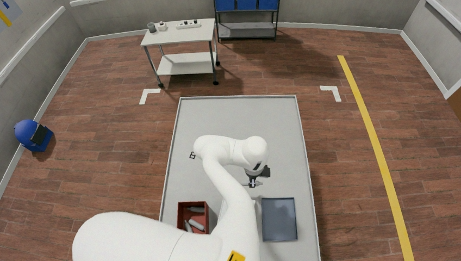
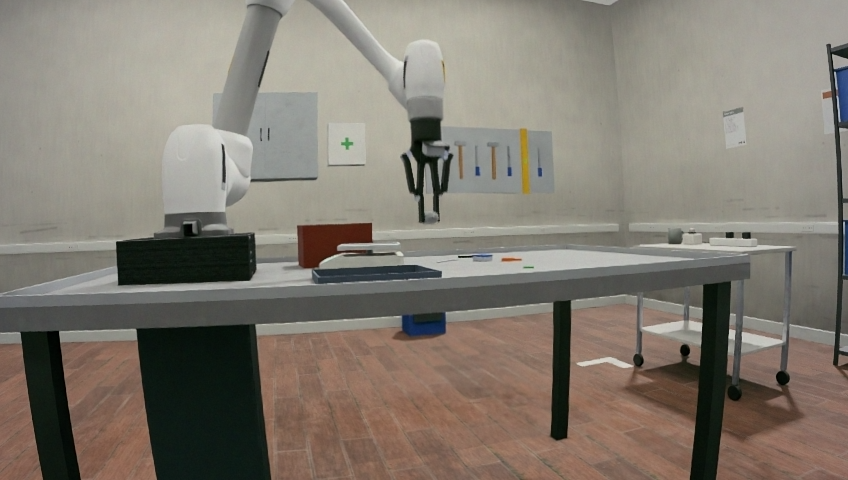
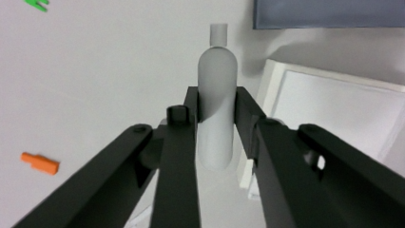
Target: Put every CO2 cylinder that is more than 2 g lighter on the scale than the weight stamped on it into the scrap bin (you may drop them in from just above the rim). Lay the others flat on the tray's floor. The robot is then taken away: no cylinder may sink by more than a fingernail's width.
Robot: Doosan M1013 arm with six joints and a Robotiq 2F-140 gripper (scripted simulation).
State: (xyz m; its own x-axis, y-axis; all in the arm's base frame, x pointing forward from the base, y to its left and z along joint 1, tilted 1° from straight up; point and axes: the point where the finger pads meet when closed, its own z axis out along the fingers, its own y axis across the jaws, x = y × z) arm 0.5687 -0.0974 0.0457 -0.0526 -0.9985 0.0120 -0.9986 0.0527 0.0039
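Now: hand 13 cm past the scale platform, 8 cm to the right of it and 10 cm above it. The rest, counted from my hand: blue-grey tray (18 cm behind, 15 cm to the right, 15 cm below); then grey CO2 cylinder (2 cm to the right, 3 cm below); then scale (14 cm behind, 9 cm to the left, 12 cm below).
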